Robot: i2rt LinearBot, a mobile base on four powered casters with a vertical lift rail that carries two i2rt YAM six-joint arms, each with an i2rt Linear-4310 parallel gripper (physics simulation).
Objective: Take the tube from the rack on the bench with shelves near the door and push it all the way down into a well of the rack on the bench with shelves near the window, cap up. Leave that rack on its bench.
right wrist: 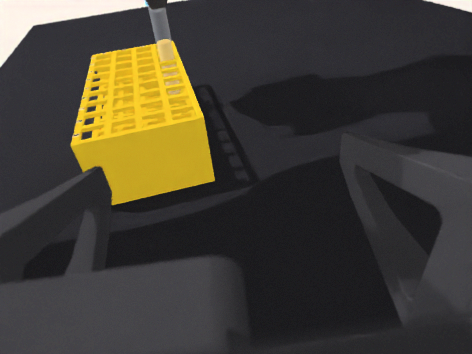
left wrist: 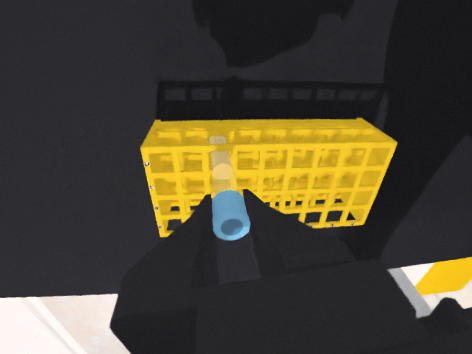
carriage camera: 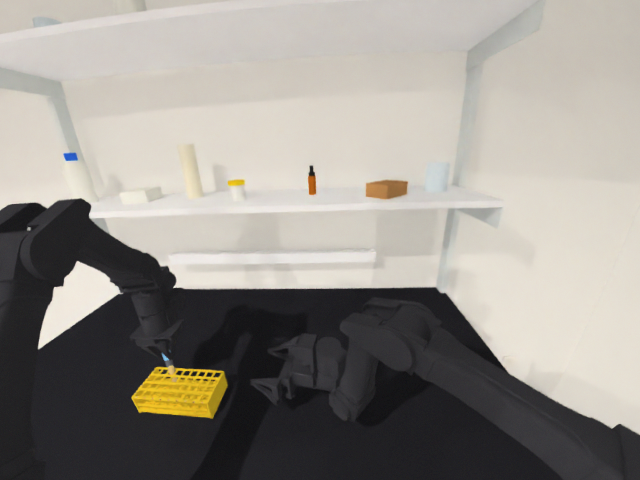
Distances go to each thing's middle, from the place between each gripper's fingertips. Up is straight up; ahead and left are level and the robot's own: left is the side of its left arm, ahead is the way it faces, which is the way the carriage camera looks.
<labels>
Now: left hand 40 mm past the yellow tube rack (carriage camera: 198,398), 40 mm to the left of it and 80 mm above it. Round my left hand: clear tube with blue cap (left wrist: 230,219): 30 mm below.
Now: right hand 210 mm to the right of the yellow tube rack, 60 mm above it and 20 mm past it. Also, from my right hand: clear tube with blue cap 240 mm to the left, 20 mm below, 20 mm ahead.
</labels>
